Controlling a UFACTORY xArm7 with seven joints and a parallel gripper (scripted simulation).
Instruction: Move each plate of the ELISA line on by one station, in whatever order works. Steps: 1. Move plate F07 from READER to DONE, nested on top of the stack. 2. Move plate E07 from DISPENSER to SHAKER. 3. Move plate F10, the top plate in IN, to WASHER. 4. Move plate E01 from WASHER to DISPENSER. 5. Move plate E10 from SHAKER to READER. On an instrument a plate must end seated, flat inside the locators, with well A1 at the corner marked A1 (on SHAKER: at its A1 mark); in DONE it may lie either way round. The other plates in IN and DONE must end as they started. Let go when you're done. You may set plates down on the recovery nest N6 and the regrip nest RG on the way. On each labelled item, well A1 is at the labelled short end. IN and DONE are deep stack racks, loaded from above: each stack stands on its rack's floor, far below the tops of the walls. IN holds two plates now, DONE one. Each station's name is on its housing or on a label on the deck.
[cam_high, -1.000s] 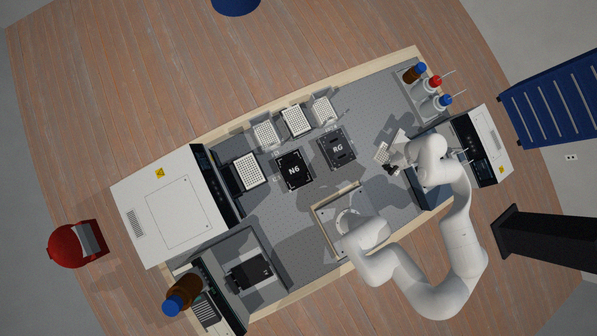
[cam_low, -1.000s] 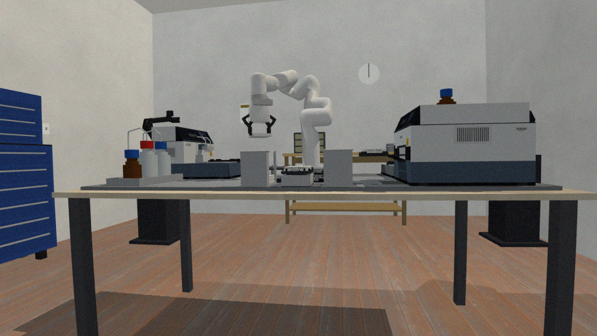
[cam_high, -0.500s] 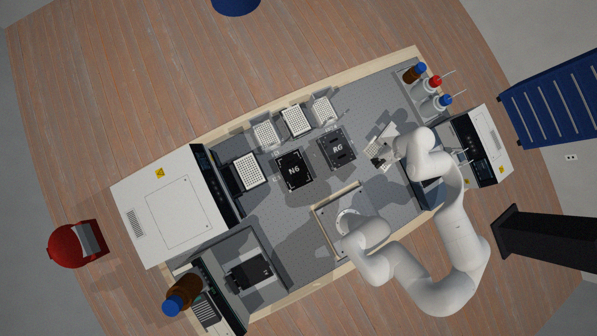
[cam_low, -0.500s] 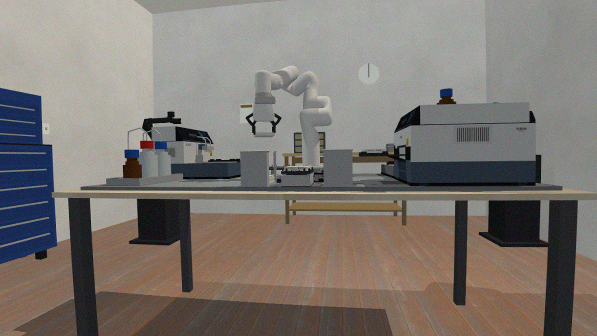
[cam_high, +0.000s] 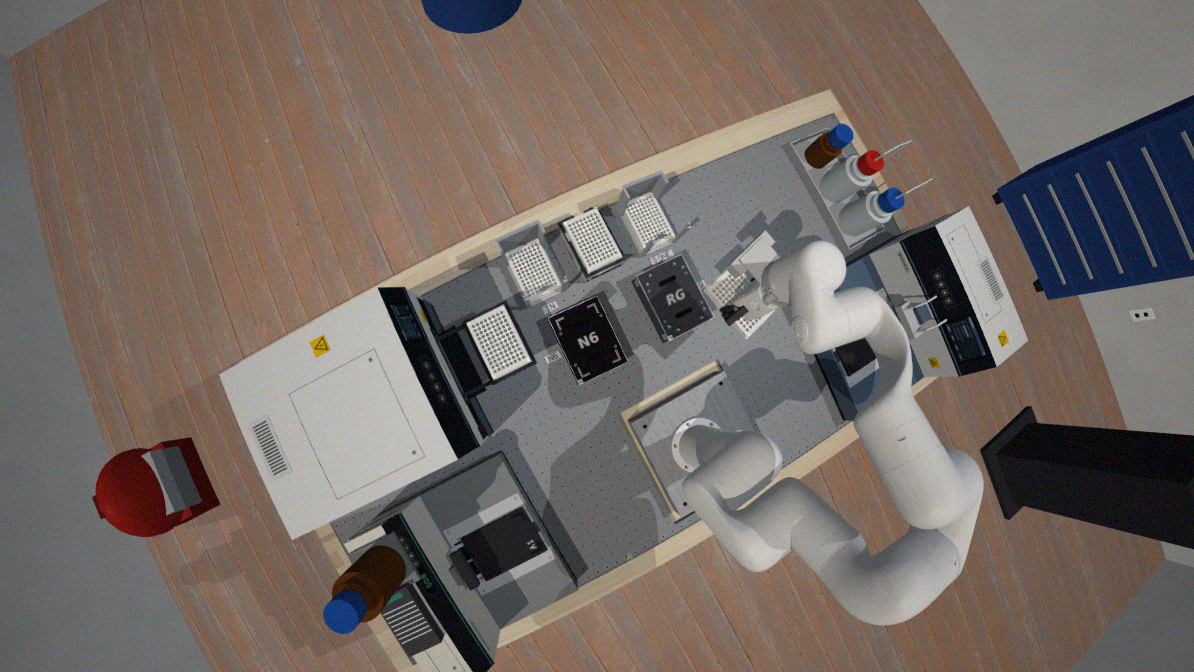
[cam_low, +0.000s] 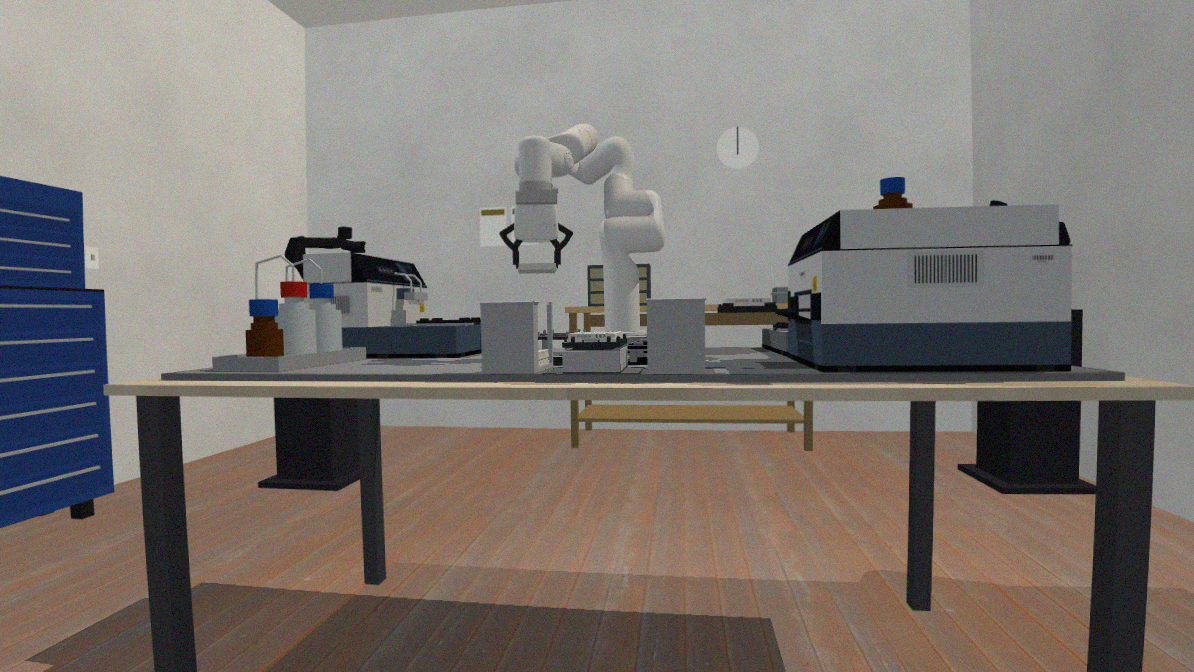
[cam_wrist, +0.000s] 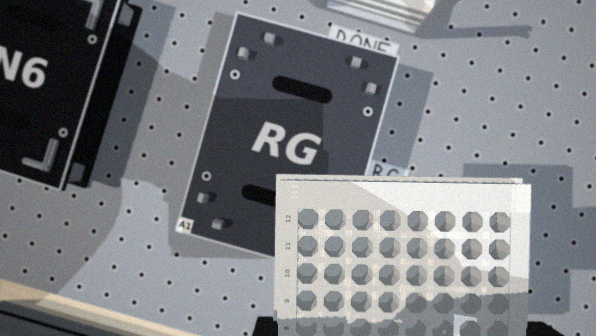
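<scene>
Right now the regrip nest RG is 70 mm ahead of my hand, 60 mm to the left of it and 170 mm below it. Round my hand: washer nest: 240 mm behind, 300 mm to the right, 130 mm below; then black recovery nest N6: 80 mm ahead, 280 mm to the left, 190 mm below; then A1 mark: 120 mm to the left, 160 mm below.
</scene>
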